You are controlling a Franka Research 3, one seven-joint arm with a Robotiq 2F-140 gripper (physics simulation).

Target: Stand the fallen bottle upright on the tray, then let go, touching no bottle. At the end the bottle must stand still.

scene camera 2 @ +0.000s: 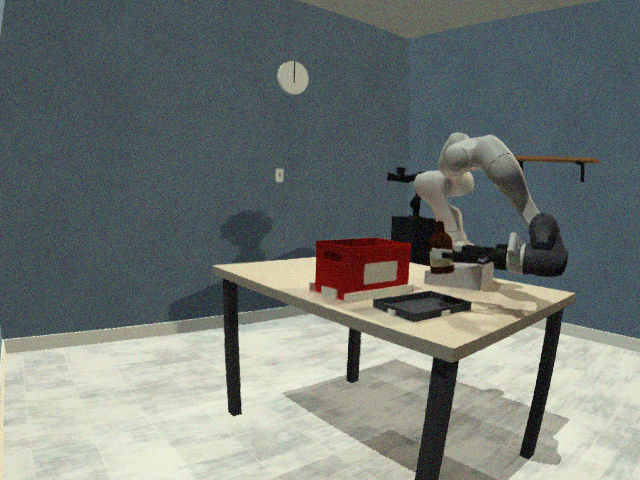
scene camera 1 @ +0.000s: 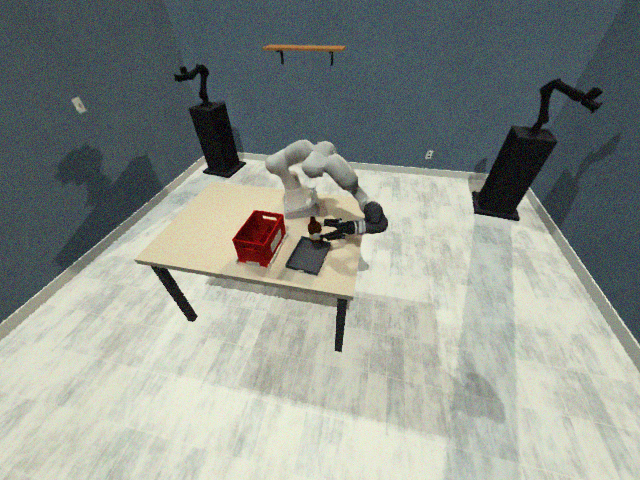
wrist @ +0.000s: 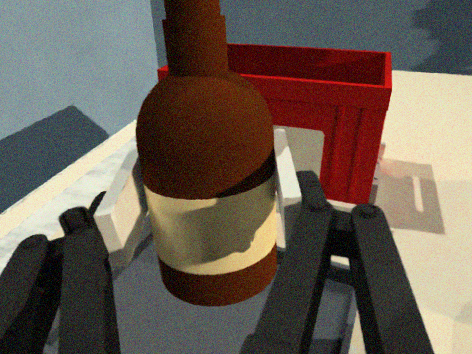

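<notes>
A brown bottle with a cream label [scene camera 1: 314, 228] [scene camera 2: 440, 241] [wrist: 210, 150] stands about upright in the air, neck up. My gripper [scene camera 1: 321, 230] [scene camera 2: 447, 254] [wrist: 210, 159] is shut on its label part from the side, with the arm's hand almost level. The dark tray [scene camera 1: 308, 256] [scene camera 2: 413, 316] [wrist: 210, 332] lies on the table; in the scene camera 2 view the bottle's base is clearly higher than the tray. In the scene camera 1 view the base shows at the tray's back edge. The gap below the base cannot be measured in the wrist view.
A red crate [scene camera 1: 260, 237] [scene camera 2: 361, 268] [wrist: 345, 120] stands on the table [scene camera 1: 191, 232] [scene camera 2: 279, 276] beside the tray. The arm's pale base [scene camera 1: 299, 202] [scene camera 2: 457, 277] is behind the bottle. Two black pedestals [scene camera 1: 216, 136] [scene camera 1: 516, 170] with small black arms stand beyond the table.
</notes>
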